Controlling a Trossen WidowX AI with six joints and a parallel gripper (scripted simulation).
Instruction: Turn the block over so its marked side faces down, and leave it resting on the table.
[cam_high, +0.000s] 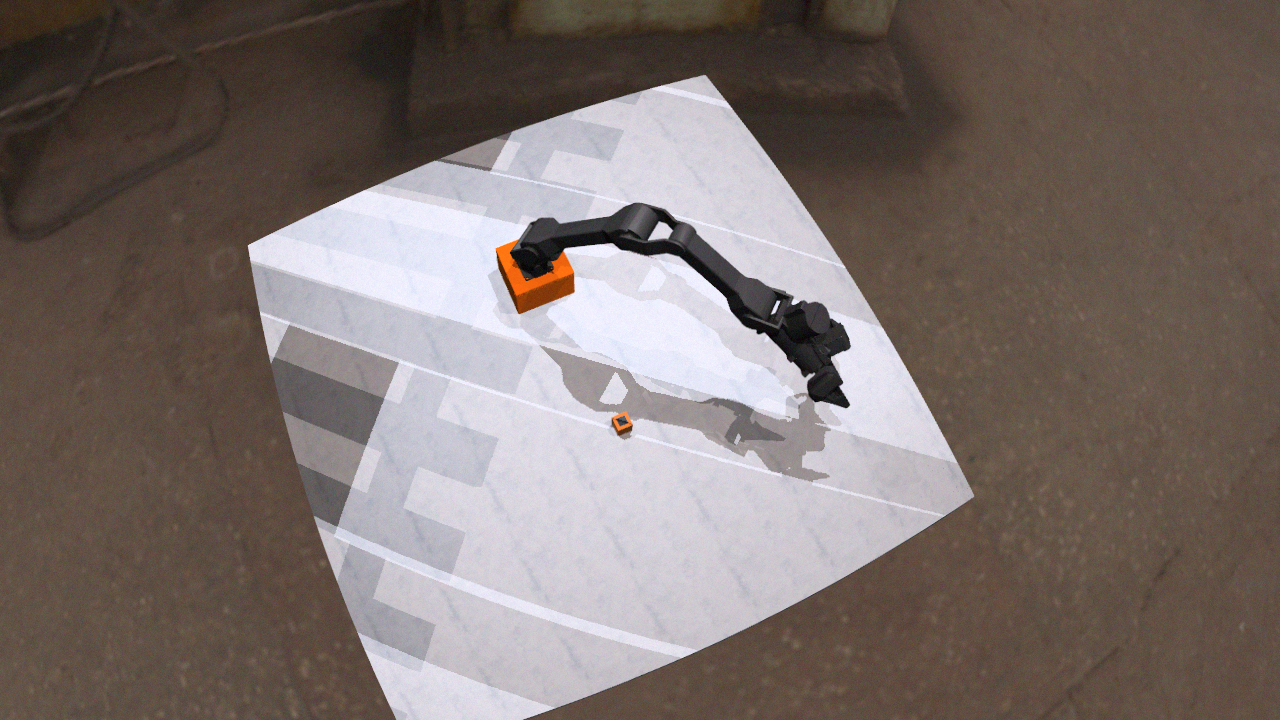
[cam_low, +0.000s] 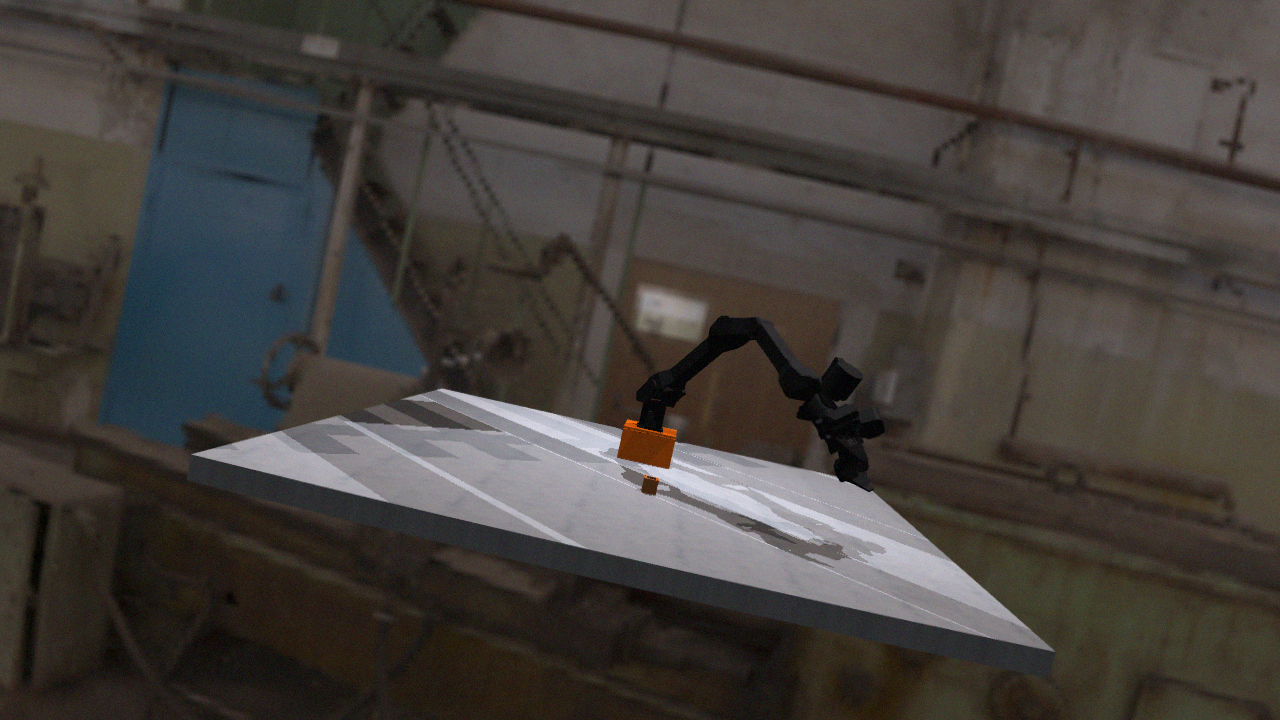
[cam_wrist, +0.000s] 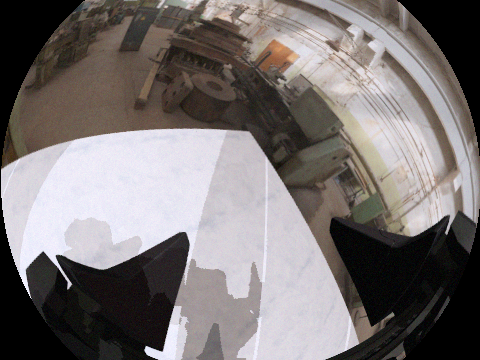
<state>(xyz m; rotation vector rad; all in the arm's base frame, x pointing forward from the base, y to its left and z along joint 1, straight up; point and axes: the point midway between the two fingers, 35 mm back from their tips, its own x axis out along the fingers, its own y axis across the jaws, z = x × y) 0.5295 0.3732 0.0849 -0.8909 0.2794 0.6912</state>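
My gripper tip is 19 cm past the orange block, 37 cm to the left of it and 13 cm above it.
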